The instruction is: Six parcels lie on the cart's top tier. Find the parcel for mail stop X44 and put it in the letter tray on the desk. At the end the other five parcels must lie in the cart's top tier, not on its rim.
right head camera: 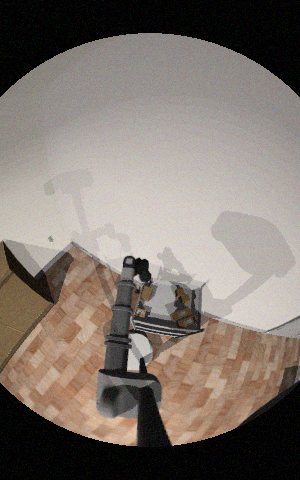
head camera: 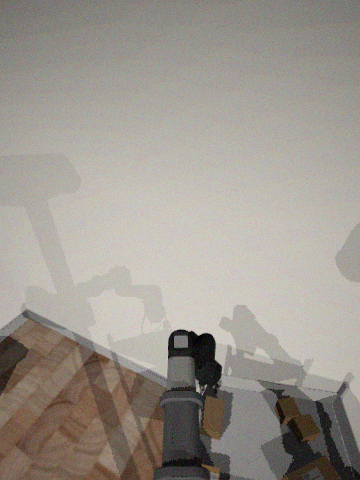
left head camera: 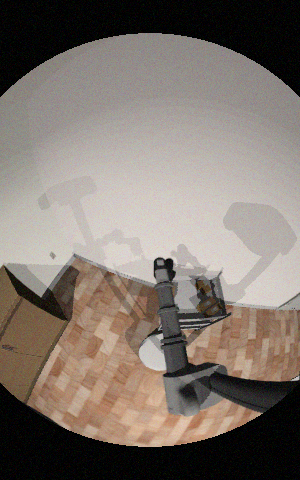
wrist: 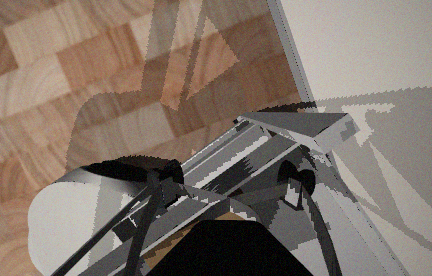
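Pixels of known places: gripper, fingertip midpoint: (right head camera: pixel 142 287) (wrist: pixel 229 175); robot's base, link origin: (right head camera: pixel 132 350) (left head camera: pixel 159 350).
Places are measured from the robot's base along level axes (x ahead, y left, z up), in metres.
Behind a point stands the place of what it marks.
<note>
The cart (head camera: pixel 345 389) {x 0.481, y -0.501, z 0.740 m} (left head camera: pixel 220 295) {x 0.327, y -0.468, z 0.669 m} (right head camera: pixel 199 300) {x 0.387, y -0.479, z 0.672 m} (wrist: pixel 300 123) {x 0.565, y -0.067, z 0.706 m} stands against the wall, right of the arm. In the head view, a brown parcel (head camera: pixel 214 419) {x 0.428, y -0.098, z 0.685 m} lies near the cart's left side, just below the gripper. Two small parcels, one (head camera: pixel 287 409) {x 0.449, y -0.322, z 0.691 m} beside another (head camera: pixel 305 428) {x 0.401, y -0.358, z 0.685 m}, lie at the right, with a larger labelled parcel (head camera: pixel 315 471) {x 0.306, y -0.343, z 0.687 m} nearer. Part of one more parcel (head camera: pixel 213 471) {x 0.310, y -0.081, z 0.685 m} (right head camera: pixel 141 312) {x 0.295, y -0.073, z 0.685 m} shows at the near left. No mail stop can be read. My gripper (head camera: pixel 209 388) (wrist: pixel 229 175) {x 0.495, y -0.070, z 0.634 m} is open and empty above the cart's left part. The desk and letter tray do not show.
A brown cabinet (left head camera: pixel 32 335) {x 0.019, y 1.199, z 0.472 m} (right head camera: pixel 20 307) {x 0.064, y 1.176, z 0.446 m} stands at the far left. A white rounded object (left head camera: pixel 151 353) {x -0.008, y 0.082, z 0.188 m} (right head camera: pixel 142 345) {x 0.067, y -0.101, z 0.187 m} (wrist: pixel 65 225) {x -0.011, y 0.084, z 0.187 m} is beside the cart's near left side. The pale wall (head camera: pixel 190 175) {x 0.827, y -0.035, z 1.297 m} rises behind the cart. Arm shadows fall across wall and floor.
</note>
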